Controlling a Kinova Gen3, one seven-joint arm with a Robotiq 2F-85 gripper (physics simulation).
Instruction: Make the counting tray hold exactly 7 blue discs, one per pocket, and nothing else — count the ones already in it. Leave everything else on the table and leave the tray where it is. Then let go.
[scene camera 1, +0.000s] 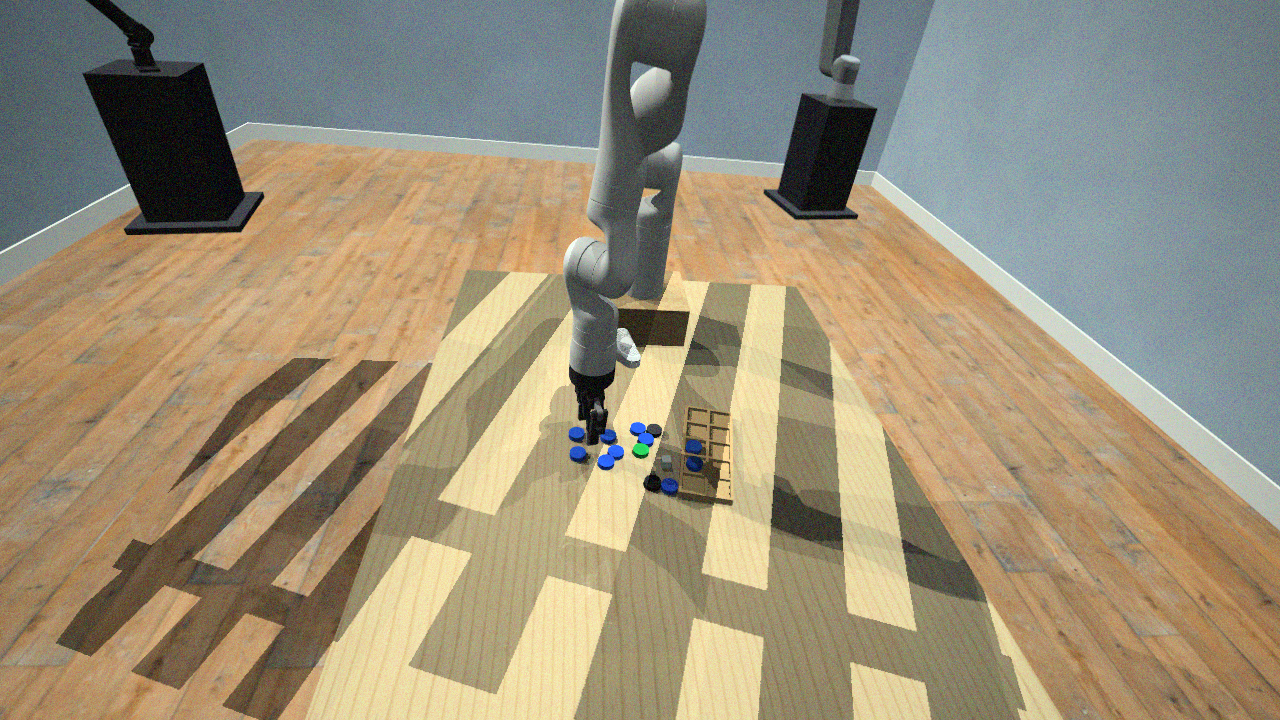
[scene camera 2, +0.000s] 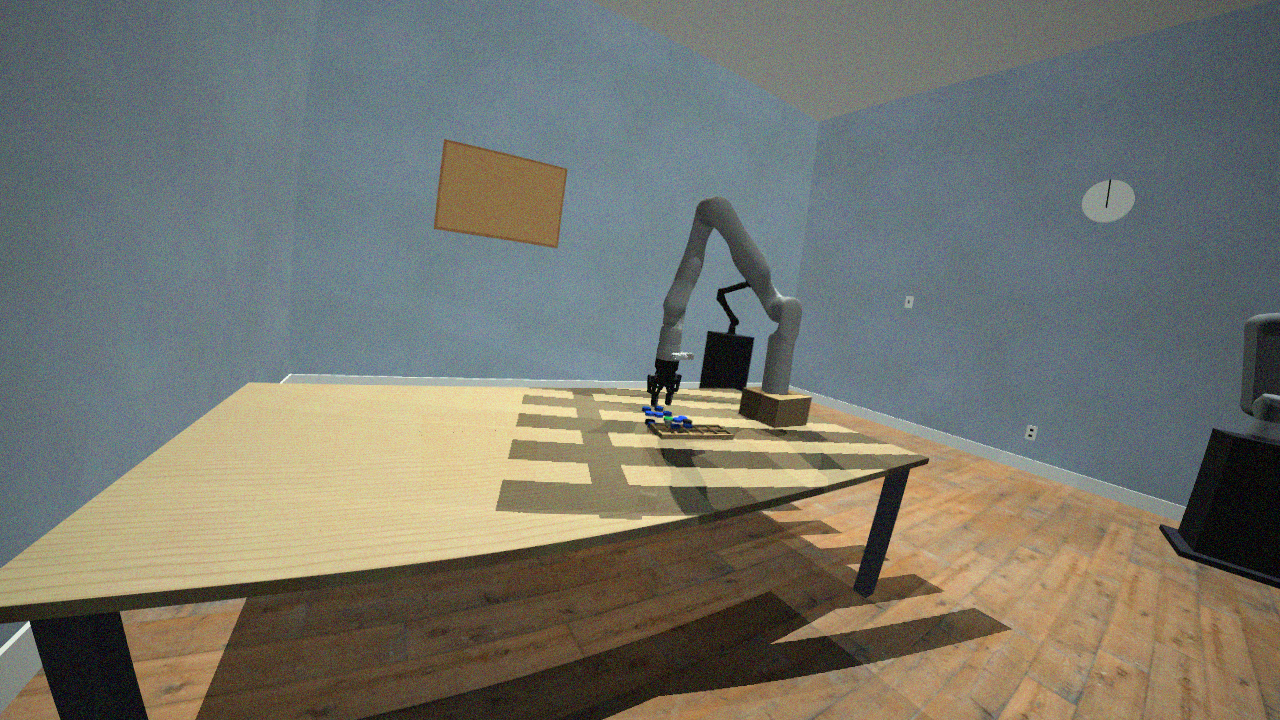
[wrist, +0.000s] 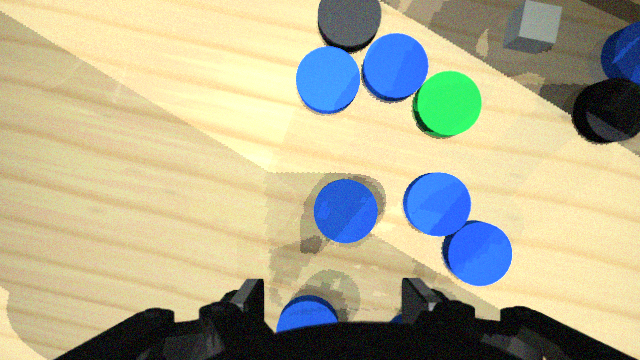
My gripper is open and holds nothing. Also in view: a green disc. A small white cube rests on the table. Further things: a wooden counting tray.
My gripper also shows in scene camera 2 and in the wrist view.
